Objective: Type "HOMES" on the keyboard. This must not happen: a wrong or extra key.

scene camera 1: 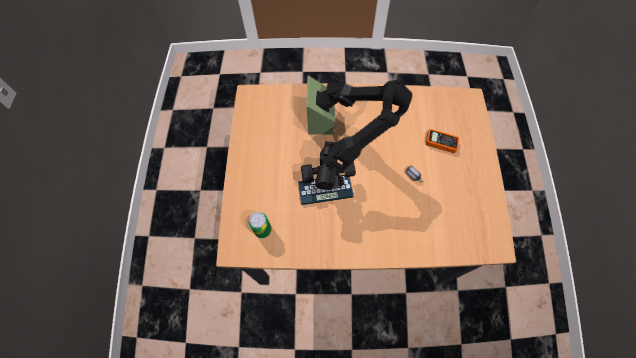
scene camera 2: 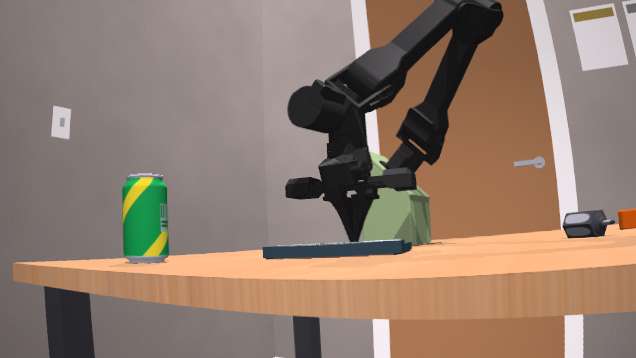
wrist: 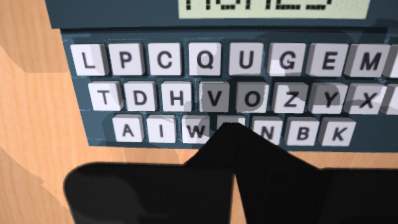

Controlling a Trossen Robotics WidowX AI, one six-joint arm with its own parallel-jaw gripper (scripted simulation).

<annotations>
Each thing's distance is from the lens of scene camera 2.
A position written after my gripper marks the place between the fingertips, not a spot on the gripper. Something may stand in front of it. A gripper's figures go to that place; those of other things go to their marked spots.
my gripper [scene camera 2: 354, 243]: 0.65 m
grey object [scene camera 2: 593, 223]: 0.59 m
</annotations>
